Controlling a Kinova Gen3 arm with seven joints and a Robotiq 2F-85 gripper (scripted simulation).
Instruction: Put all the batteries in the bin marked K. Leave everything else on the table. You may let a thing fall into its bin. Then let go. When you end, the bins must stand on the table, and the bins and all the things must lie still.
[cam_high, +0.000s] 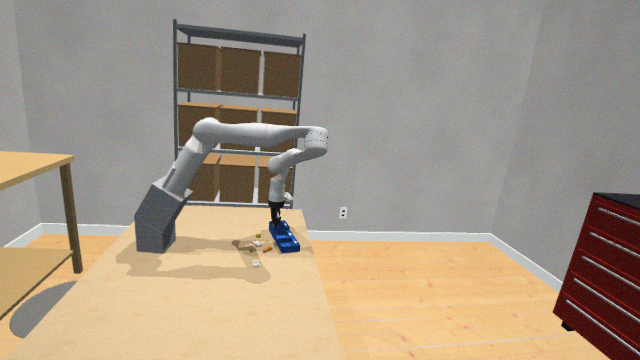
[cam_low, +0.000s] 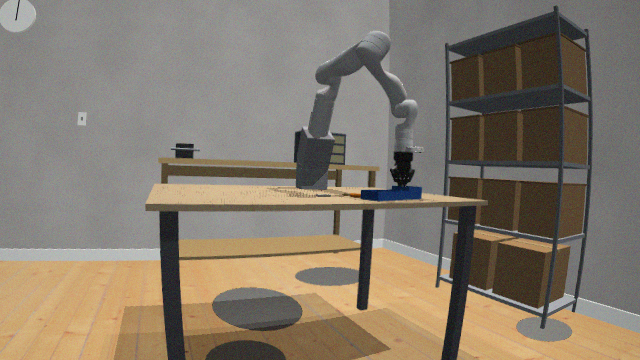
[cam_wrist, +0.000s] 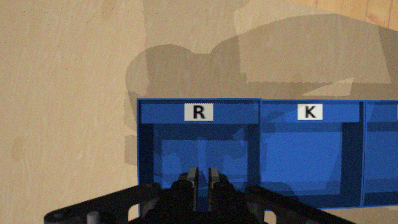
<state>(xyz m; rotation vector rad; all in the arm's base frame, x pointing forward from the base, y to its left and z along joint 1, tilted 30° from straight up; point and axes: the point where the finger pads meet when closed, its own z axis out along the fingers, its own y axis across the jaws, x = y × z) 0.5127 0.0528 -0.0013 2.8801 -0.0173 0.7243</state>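
The orange battery is 8 cm behind my hand, 17 cm to the right of it and 3 cm below it. Also, from my hand: round black-and-yellow thing 15 cm behind, 16 cm to the right, 3 cm below; then yellow die 9 cm behind, 3 cm to the right, 3 cm below; then blue bin 2 cm ahead, 8 cm to the right, 1 cm below.
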